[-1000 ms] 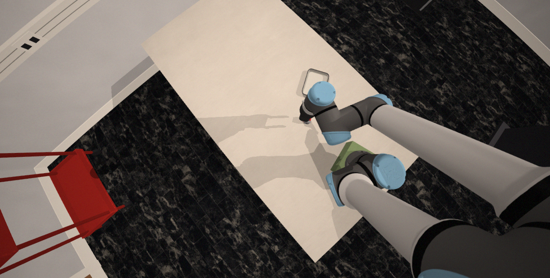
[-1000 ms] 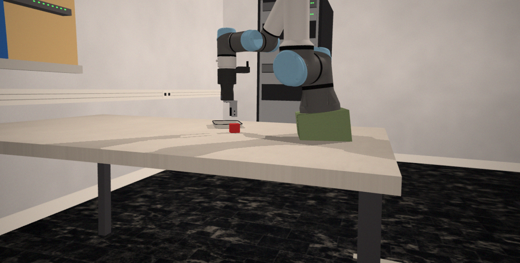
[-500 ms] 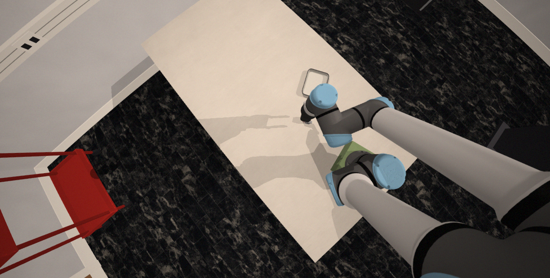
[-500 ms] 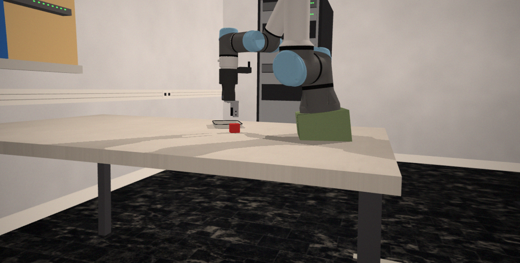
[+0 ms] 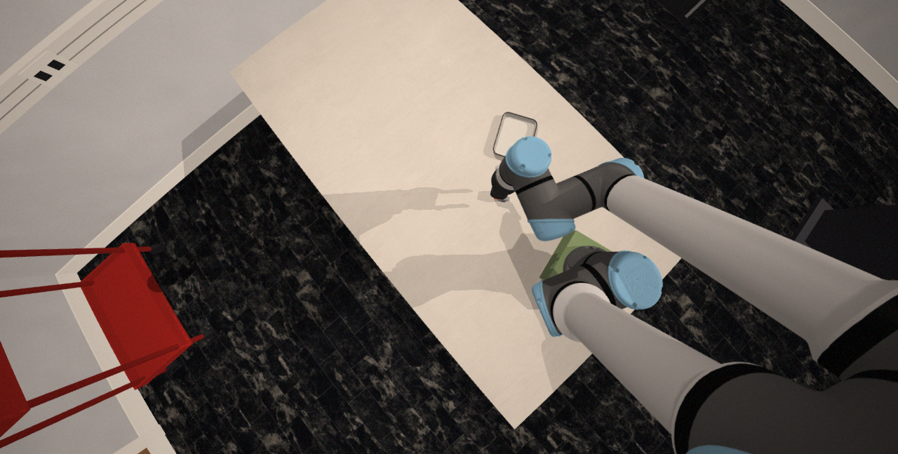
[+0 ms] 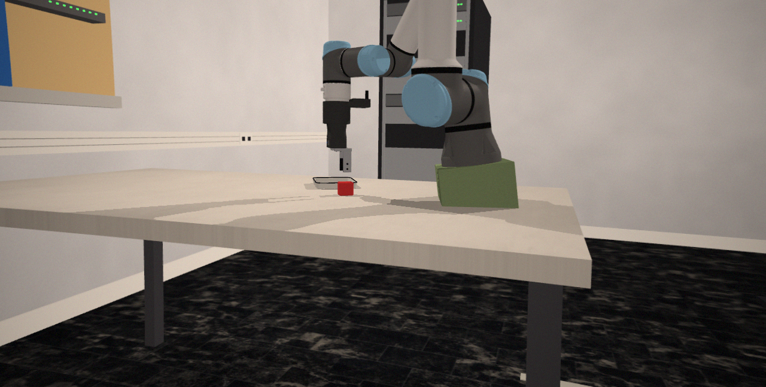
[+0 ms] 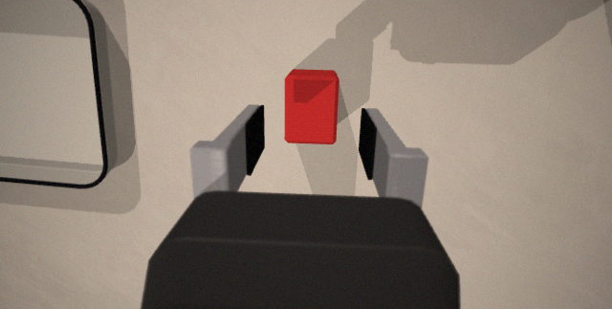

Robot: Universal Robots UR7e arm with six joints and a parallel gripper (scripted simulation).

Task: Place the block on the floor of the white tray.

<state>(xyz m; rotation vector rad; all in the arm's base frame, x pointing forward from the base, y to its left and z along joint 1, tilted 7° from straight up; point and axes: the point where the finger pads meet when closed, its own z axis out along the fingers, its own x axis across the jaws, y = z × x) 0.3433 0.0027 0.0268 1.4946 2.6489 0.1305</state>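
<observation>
Now: hand 7 cm above the red block. From my hand the other things lie so: white tray (19 cm to the right, 11 cm ahead, 7 cm below).
</observation>
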